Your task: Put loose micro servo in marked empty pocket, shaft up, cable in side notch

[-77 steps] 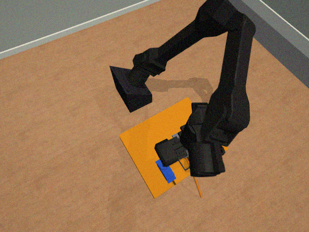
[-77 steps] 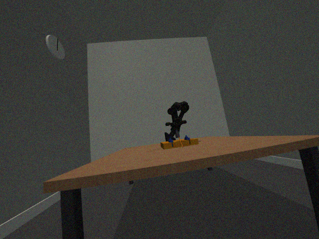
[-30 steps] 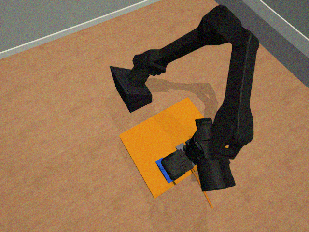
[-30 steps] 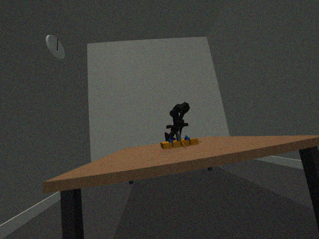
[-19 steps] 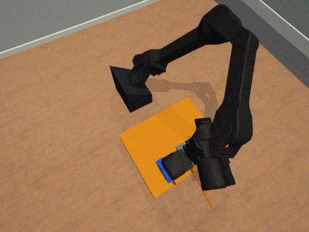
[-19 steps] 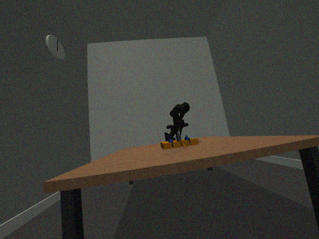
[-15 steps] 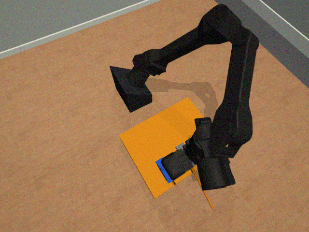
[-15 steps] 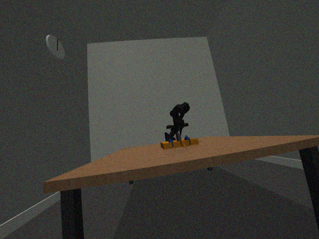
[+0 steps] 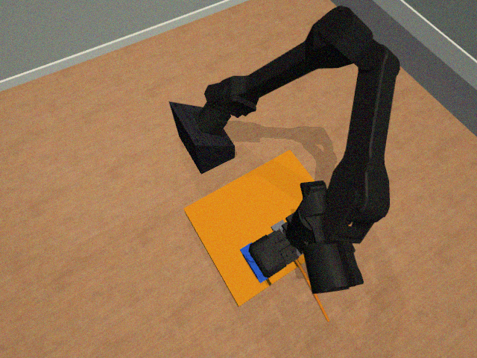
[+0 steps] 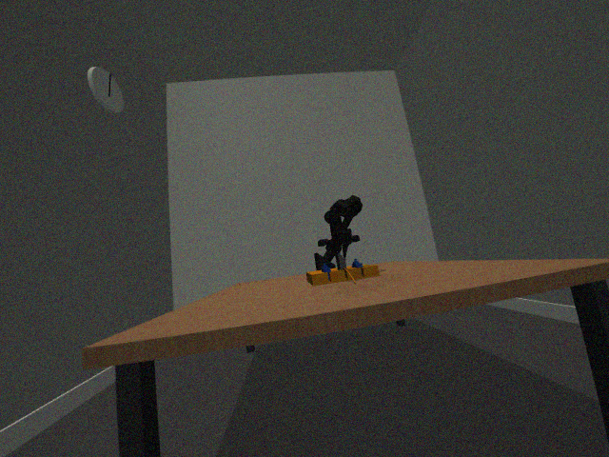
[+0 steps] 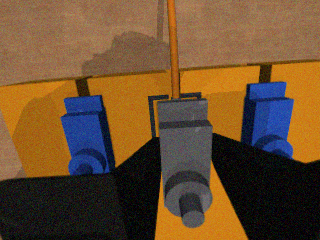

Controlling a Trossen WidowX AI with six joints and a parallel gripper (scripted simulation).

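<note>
Right now my gripper tip is 12 cm past the orange deck, 2 cm to the left of it and 7 cm above it.
</note>
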